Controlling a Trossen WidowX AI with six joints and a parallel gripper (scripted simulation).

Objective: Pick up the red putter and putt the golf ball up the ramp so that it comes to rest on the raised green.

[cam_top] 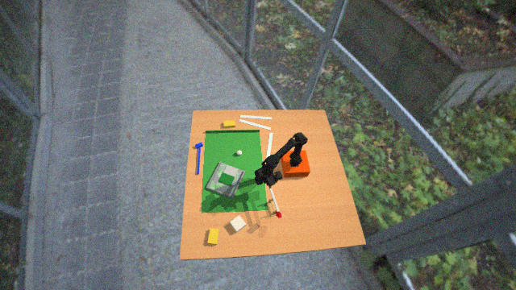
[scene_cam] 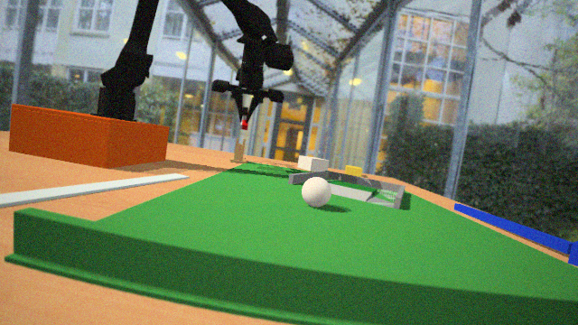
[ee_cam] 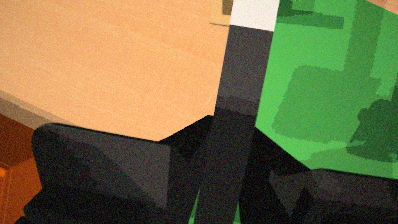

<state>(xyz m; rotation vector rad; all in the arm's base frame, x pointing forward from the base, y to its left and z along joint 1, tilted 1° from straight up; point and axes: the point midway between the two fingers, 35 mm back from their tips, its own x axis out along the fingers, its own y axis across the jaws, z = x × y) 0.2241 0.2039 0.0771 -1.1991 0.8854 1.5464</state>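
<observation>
Right now my gripper tip is 11 cm to the right of the red putter, 3 cm past it and 2 cm below it. Round my gripper tip: white golf ball 33 cm to the right, 22 cm ahead, 10 cm below; wooden stand 13 cm to the left, 9 cm below, 4 cm behind; white block 25 cm to the left, 21 cm ahead, 10 cm below.
</observation>
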